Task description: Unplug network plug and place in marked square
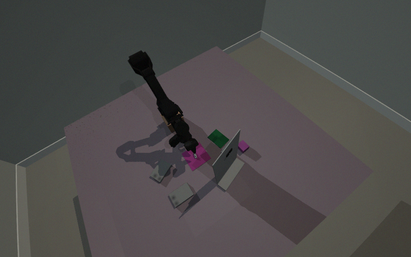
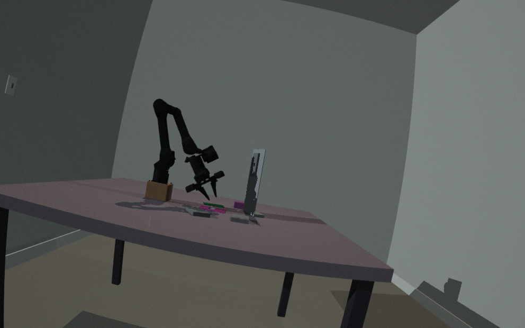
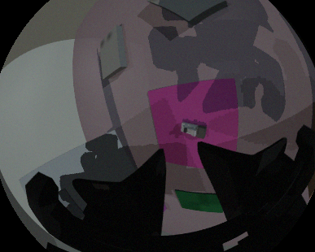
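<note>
Now: gripper tip 50 mm above the magenta square and 10 mm short of it. Also, from my gripper tip: upright grey panel 170 mm ahead, 100 mm to the left, 90 mm above; then green board 160 mm to the left, 50 mm below, 20 mm behind.
</note>
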